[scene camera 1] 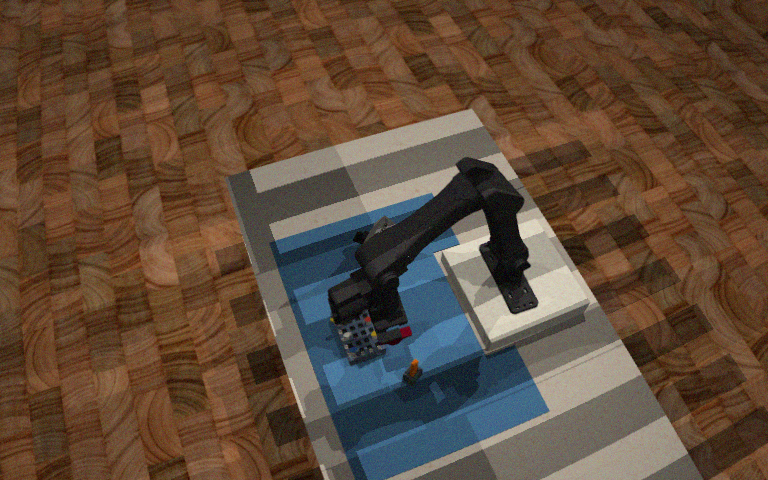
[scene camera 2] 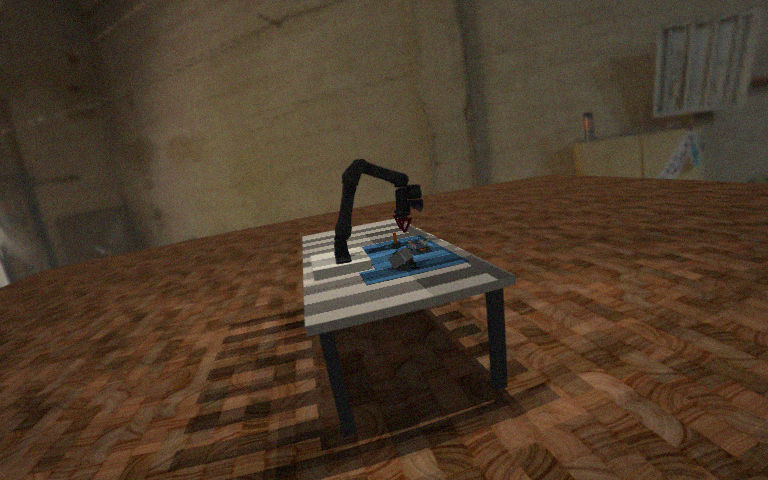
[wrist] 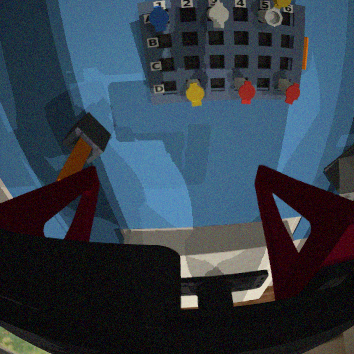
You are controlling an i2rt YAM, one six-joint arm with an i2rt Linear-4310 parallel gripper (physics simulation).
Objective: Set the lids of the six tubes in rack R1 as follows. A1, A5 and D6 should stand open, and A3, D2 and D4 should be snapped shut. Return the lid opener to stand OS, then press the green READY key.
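Places are measured from the arm's base along level axes (x ahead, y right, z down), in metres.
Pixels of known places: gripper, fingertip midpoint: (scene camera 1: 388, 324) (scene camera 2: 402, 230) (wrist: 176, 174); arm's base, link origin: (scene camera 1: 507, 276) (scene camera 2: 342, 257) (wrist: 212, 282).
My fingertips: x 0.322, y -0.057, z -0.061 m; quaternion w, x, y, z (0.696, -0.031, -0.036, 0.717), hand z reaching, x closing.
Note:
Ahead of a thing's pixels: the offset from my fingertips to its top centre. "*": to the spot under its first point. Level surfaces: height alone.
My gripper (wrist: 176, 174) (scene camera 2: 402, 225) is open and empty, above the mat. Rack R1 @(dx +0.061, dy +0.045, dz +0.050 m) (wrist: 229, 51) (scene camera 1: 360, 339) lies ahead of the fingers. In the wrist view, the A5 tube @(* dx +0.086, dy +0.071, dz +0.065 m) (wrist: 273, 17) shows an open mouth, its yellow lid @(* dx +0.099, dy +0.072, dz +0.052 m) (wrist: 283, 2) tipped back. The blue A1 lid @(dx +0.082, dy -0.009, dz +0.058 m) (wrist: 159, 18), white A3 lid @(dx +0.084, dy +0.030, dz +0.058 m) (wrist: 219, 14), yellow D2 lid @(dx +0.025, dy +0.014, dz +0.058 m) (wrist: 195, 93), red D4 lid @(dx +0.028, dy +0.052, dz +0.058 m) (wrist: 246, 92) and red D6 lid @(dx +0.030, dy +0.091, dz +0.058 m) (wrist: 292, 93) cover their tubes; whether they are snapped is unclear. The orange-handled opener @(dx -0.027, dy -0.093, dz +0.021 m) (wrist: 75, 159) (scene camera 1: 415, 366) stands in stand OS @(dx -0.027, dy -0.093, dz +0.074 m) (wrist: 98, 131), near the left finger. The green READY key does not show.
A grey block @(dx -0.080, dy +0.251, dz +0.022 m) (wrist: 344, 172) (scene camera 2: 402, 258) stands right of the rack in the wrist view, partly cut off there. An orange strip @(* dx +0.060, dy +0.111, dz +0.083 m) (wrist: 305, 53) is at the rack's right side. The arm's white base plate (scene camera 1: 546, 311) borders the blue mat @(dz +0.106 m) (scene camera 1: 509, 410).

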